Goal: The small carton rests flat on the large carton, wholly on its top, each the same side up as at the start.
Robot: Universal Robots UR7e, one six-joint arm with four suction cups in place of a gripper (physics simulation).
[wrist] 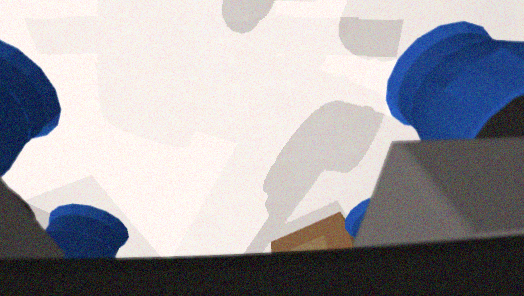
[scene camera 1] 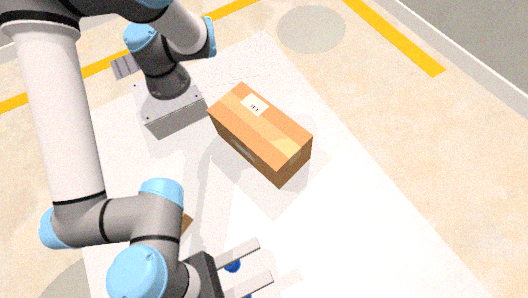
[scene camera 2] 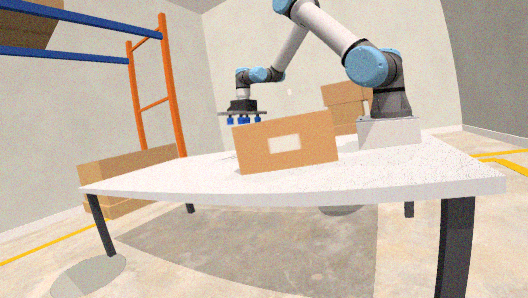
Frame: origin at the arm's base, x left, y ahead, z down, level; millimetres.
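Where they show: end effector, tool point: (wrist: 231, 169) (scene camera 2: 244, 123); arm's base, origin of the base link: (scene camera 1: 170, 84) (scene camera 2: 391, 116).
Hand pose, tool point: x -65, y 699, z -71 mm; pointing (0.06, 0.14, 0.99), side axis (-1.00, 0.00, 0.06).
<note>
Things, the pixels of their top centre, and the offset from my tool point. Level surfaces: height alone.
- large carton, middle of its top: (scene camera 1: 257, 122) (scene camera 2: 282, 117) dz +14, dx +273, dy -370 mm
- small carton, middle of its top: (scene camera 1: 152, 214) dz +89, dx -109, dy -269 mm
- white table, its level: dz +165 mm
The large carton (scene camera 1: 265, 127) (scene camera 2: 315, 142) lies on the table near the arm's base, taped side up, with a white label on top. The small carton (scene camera 1: 186, 225) (wrist: 320, 235) shows as a brown corner beside the arm's wrist in scene camera 1 and at the lower edge of the wrist view; the arm and gripper hide the rest. It does not show in scene camera 2. My gripper (scene camera 1: 241, 280) (scene camera 2: 244, 120) (wrist: 230, 155) hangs above the table, apart from both cartons, its blue cups pointing down. Nothing hangs from the cups, so it is open.
The white table (scene camera 1: 350, 225) (scene camera 2: 425, 167) carries the arm's grey base block (scene camera 1: 175, 117) (scene camera 2: 390, 134), close to the large carton. Stacked boxes (scene camera 2: 345, 112) stand behind the table. An orange rack post (scene camera 2: 173, 100) and floor cartons (scene camera 2: 135, 162) are at the left.
</note>
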